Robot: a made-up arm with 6 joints.
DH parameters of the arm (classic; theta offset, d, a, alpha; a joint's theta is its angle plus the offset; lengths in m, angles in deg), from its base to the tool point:
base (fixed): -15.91 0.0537 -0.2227 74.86
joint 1: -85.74 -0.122 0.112 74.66
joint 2: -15.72 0.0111 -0.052 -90
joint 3: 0 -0.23 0.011 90
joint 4: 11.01 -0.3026 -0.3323 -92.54
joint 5: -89.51 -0.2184 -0.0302 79
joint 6: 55.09 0 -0.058 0
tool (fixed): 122.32 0.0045 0 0
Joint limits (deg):
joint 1: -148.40..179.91
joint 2: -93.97..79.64
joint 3: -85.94..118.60
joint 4: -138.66..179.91
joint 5: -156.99..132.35
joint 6: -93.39..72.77
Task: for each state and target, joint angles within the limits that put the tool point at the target. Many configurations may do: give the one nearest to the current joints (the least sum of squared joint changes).
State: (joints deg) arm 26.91 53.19 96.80 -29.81 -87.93 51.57
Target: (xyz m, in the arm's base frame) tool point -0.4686 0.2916 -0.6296
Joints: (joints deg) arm 20.95 77.75 118.60 -21.24 -85.78 54.79
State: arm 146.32 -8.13 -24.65 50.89 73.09 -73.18
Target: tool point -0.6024 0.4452 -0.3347
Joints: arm 149.91 -30.48 -11.90 6.65 87.21 -89.02
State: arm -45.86 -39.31 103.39 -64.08 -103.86 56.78
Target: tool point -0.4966 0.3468 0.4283
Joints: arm -39.44 -23.47 118.60 -49.80 -104.92 54.43
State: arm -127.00 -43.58 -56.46 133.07 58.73 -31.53
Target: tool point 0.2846 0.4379 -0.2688
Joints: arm -146.62 -72.58 -44.99 104.17 59.41 -34.65
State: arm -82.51 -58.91 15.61 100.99 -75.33 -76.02
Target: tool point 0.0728 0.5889 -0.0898
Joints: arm -70.40 -52.92 -22.79 101.01 -77.70 -74.73
